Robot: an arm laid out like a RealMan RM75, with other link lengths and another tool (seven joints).
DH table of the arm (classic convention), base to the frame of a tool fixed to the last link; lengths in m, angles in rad. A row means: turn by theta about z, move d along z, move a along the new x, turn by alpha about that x. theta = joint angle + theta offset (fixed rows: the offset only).
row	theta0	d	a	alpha
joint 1	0	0.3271	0	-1.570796
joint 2	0	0	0	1.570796
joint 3	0	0.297	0	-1.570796
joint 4	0	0	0	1.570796
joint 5	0	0.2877	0	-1.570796
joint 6	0	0	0	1.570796
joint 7	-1.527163	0.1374	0.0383	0.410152
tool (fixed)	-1.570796	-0.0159	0	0
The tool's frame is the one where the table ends.
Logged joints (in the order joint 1, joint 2, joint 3, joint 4, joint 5, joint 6, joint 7), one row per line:
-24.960 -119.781 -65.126 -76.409 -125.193 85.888 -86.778
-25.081 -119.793 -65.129 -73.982 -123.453 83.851 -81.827
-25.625 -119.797 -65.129 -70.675 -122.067 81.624 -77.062
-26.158 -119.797 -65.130 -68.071 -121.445 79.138 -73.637
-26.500 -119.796 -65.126 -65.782 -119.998 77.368 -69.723
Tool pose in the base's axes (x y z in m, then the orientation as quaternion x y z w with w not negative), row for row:
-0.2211 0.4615 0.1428 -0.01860 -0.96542 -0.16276 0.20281
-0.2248 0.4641 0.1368 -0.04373 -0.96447 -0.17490 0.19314
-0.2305 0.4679 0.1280 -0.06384 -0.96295 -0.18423 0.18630
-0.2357 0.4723 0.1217 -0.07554 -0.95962 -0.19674 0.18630
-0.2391 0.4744 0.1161 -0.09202 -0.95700 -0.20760 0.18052
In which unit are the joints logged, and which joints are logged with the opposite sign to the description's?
The joints are logged in degrees. Opposite sign: joint 3, joint 4, joint 5.
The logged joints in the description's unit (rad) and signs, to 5 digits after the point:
-0.43563 -2.09057 1.13666 1.33359 2.18503 1.49903 -1.51456
-0.43775 -2.09078 1.13672 1.29123 2.15466 1.46348 -1.42815
-0.44724 -2.09085 1.13672 1.23351 2.13047 1.42461 -1.34499
-0.45654 -2.09085 1.13673 1.18806 2.11962 1.38122 -1.28521
-0.46251 -2.09083 1.13666 1.14811 2.09436 1.35033 -1.21690

